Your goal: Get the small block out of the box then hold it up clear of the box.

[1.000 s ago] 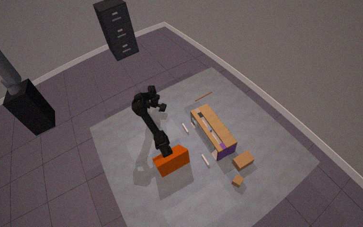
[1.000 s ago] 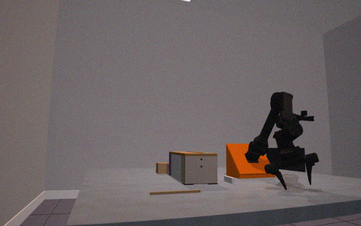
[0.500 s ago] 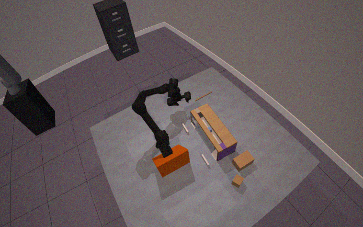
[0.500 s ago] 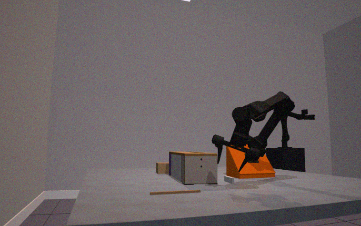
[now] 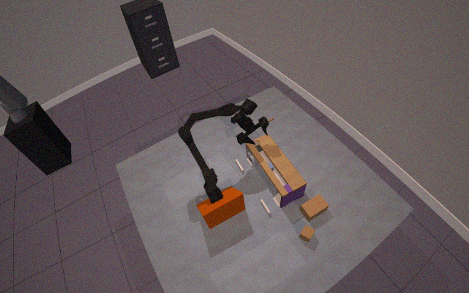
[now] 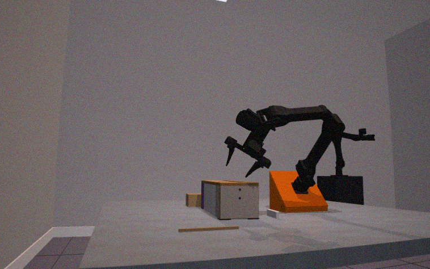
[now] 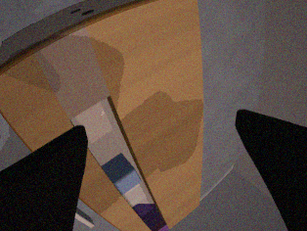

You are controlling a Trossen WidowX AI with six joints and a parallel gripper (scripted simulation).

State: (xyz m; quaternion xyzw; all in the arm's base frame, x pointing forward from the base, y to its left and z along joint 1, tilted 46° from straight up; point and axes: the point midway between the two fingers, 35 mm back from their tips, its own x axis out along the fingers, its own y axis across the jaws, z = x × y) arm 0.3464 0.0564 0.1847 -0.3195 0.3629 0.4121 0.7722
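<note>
Right now my gripper tip is 3 cm past the bluish block, 13 cm to the left of it and 8 cm above it. Round my gripper tip: thin wooden stick 15 cm ahead, 23 cm to the left, 16 cm below; box 4 cm behind, 14 cm to the right, 11 cm below.
</note>
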